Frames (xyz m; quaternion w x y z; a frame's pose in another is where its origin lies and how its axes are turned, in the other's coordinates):
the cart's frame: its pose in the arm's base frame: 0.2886 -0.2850 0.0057 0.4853 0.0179 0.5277 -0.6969
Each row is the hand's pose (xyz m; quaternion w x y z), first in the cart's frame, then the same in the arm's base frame.
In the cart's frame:
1: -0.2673 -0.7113 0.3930 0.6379 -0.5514 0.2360 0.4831
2: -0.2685 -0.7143 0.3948 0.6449 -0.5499 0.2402 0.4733
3: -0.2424 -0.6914 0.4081 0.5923 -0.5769 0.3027 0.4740
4: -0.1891 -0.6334 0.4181 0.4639 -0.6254 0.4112 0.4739
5: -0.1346 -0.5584 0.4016 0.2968 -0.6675 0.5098 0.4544
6: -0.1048 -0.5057 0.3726 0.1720 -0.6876 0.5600 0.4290
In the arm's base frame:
1: 0.1267 -0.4250 0.8340 0.5316 0.1632 0.8268 0.0851
2: 0.1262 -0.4257 0.8376 0.5259 0.1618 0.8316 0.0747
3: 0.1348 -0.4522 0.8130 0.4684 0.1917 0.8531 0.1271
4: 0.1518 -0.4932 0.7471 0.3496 0.2414 0.8717 0.2441
5: 0.1671 -0.5145 0.6567 0.2036 0.2764 0.8611 0.3750
6: 0.1739 -0.5108 0.5900 0.0992 0.2860 0.8340 0.4612

